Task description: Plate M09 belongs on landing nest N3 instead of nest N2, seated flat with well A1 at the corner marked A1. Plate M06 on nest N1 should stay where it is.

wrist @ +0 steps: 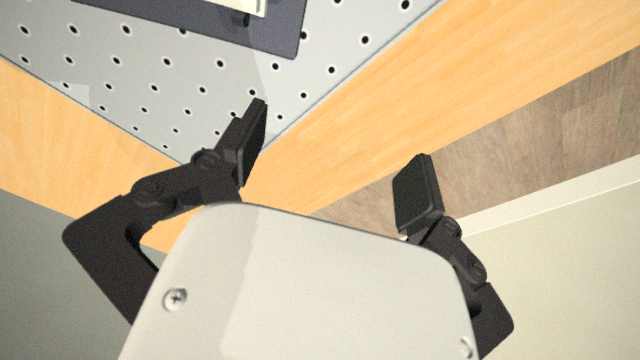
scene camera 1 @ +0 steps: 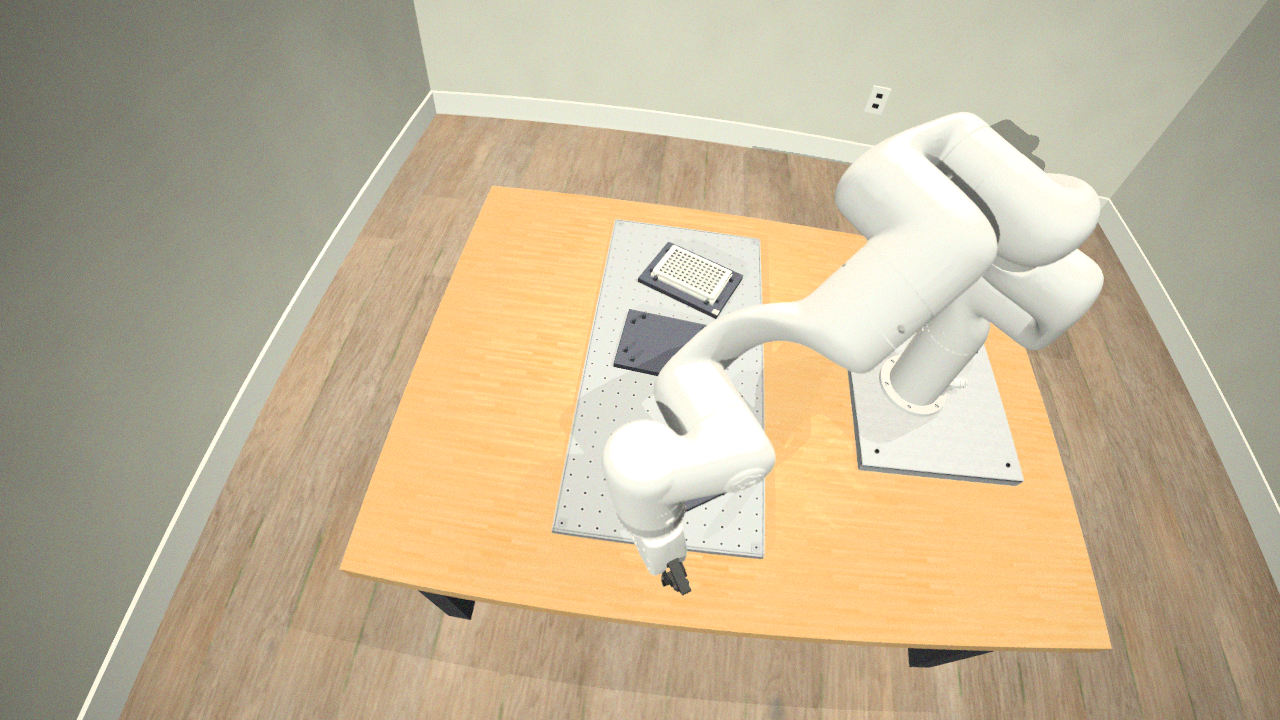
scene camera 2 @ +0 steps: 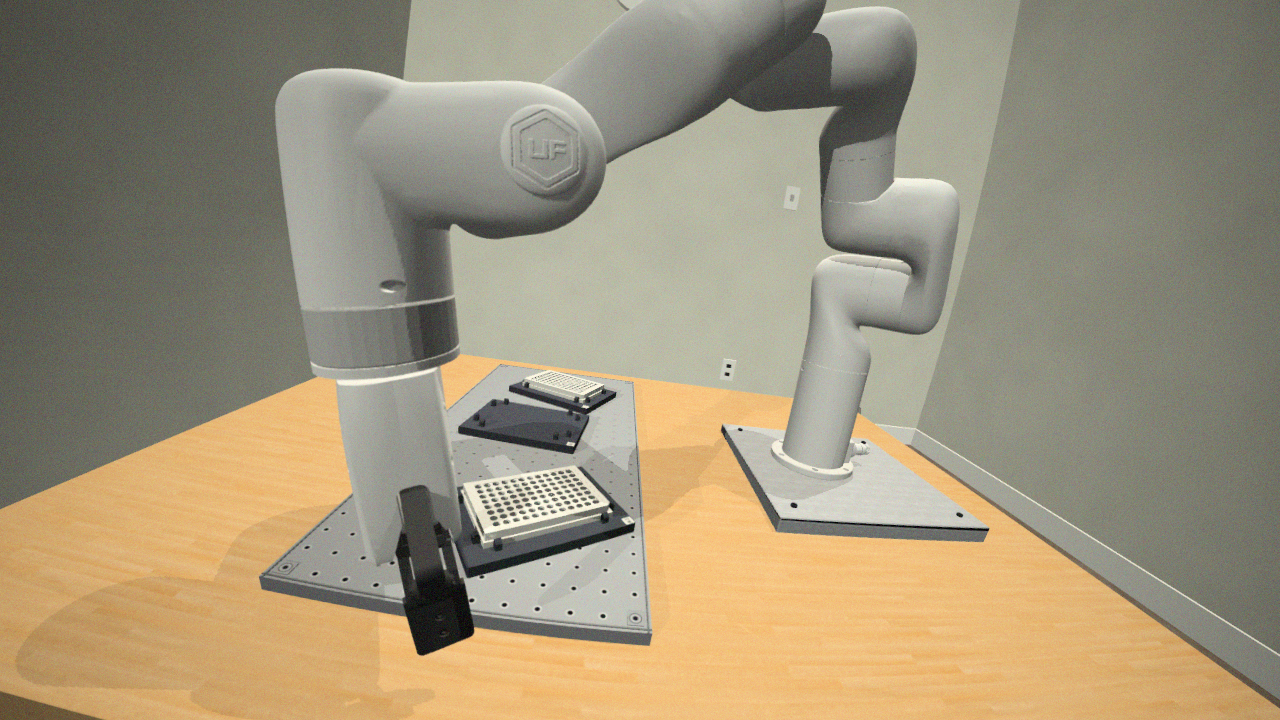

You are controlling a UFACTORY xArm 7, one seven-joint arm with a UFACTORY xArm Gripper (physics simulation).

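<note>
A cream well plate sits on the dark back nest. The dark middle nest holds no plate. Another cream plate rests on the front nest, mostly hidden by the arm in scene camera 1. Plate and nest numbers are unreadable, so I cannot tell which is M09 or M06. Well A1 cannot be made out. My gripper is open and empty, beside the front nest on the side away from the middle nest, near the pegboard's front edge.
The grey perforated board lies under the nests on the wooden table. My arm passes over the board. The arm's base plate stands to the right.
</note>
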